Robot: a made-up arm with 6 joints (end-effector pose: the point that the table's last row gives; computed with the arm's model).
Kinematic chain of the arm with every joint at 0, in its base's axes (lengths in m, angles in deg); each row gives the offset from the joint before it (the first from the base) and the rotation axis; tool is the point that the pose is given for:
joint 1: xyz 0 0 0.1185 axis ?
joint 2: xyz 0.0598 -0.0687 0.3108 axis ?
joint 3: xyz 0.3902 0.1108 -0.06 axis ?
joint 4: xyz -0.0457 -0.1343 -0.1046 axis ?
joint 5: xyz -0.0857 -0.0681 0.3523 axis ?
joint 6: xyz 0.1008 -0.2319 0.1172 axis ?
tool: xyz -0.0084 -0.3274 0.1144
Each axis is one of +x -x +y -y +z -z.
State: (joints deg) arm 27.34 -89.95 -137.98 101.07 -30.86 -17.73
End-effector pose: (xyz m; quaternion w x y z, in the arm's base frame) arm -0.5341 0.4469 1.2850 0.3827 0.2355 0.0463 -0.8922
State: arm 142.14 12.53 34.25 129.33 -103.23 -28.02
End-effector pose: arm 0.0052 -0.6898 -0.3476 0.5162 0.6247 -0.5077 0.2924
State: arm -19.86 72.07 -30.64 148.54 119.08 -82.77
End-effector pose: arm 0.3156 -0.0406 -0.7385 0.3374 0.7886 0.1335 0.4964
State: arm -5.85 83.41 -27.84 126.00 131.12 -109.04
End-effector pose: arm 0.2478 0.1479 -0.6350 0.2213 0.7001 0.0766 0.6745
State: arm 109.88 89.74 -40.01 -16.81 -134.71 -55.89
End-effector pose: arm 0.5056 -0.3391 0.0716 0.6587 0.3120 0.2074 0.6525
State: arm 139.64 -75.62 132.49 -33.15 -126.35 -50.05
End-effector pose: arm -0.5656 0.1887 0.6324 0.4154 -0.8720 -0.2483 -0.0736
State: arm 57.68 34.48 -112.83 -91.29 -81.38 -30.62
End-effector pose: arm 0.2732 0.3878 0.4992 0.2428 -0.5839 0.3399 0.6962
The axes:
joint 1: -z
joint 2: +y
joint 3: +x
joint 4: +y
joint 5: -z
joint 6: -y

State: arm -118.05 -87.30 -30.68 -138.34 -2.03 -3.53
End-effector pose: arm 0.6889 0.5664 0.3549 0.2647 -0.6354 0.6819 0.2477
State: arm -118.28 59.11 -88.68 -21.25 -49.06 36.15
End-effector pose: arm -0.8509 0.3741 0.2809 0.3900 0.3190 -0.0091 -0.8637
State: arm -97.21 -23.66 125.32 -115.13 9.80 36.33
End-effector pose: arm -0.8831 0.0240 0.0252 0.6043 0.5702 0.0572 -0.5535
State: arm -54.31 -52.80 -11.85 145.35 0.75 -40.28
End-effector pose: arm 1.1544 0.1831 0.6066 0.3973 -0.3737 0.8326 0.0960
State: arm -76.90 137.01 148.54 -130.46 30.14 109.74
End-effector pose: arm -0.9525 0.1882 0.1429 0.1283 0.6691 0.7315 -0.0282
